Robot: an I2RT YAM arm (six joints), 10 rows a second.
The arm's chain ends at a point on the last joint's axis. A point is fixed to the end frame.
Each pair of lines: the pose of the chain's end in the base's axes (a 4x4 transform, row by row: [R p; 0 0 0 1], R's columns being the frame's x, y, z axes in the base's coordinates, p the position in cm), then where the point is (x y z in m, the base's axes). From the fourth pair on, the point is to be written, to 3 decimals.
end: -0.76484, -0.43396, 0.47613, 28.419; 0.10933, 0.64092, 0.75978, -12.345; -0.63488, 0.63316, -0.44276, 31.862; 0, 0, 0, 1
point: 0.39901 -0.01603 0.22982
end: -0.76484, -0.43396, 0.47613, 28.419; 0.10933, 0.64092, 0.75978, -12.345; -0.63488, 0.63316, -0.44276, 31.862; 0, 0, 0, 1
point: 0.39901 -0.01603 0.22982
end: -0.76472, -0.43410, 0.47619, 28.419; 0.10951, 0.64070, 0.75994, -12.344; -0.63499, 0.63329, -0.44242, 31.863; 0, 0, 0, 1
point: 0.39902 -0.01599 0.22989
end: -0.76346, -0.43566, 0.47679, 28.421; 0.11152, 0.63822, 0.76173, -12.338; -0.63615, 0.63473, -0.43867, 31.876; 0, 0, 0, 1
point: 0.399 -0.016 0.231
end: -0.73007, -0.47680, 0.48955, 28.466; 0.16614, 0.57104, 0.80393, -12.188; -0.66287, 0.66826, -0.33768, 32.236; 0, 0, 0, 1
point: 0.403 -0.005 0.251
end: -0.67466, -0.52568, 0.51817, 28.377; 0.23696, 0.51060, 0.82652, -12.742; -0.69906, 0.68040, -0.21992, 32.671; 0, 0, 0, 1
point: 0.408 -0.006 0.277
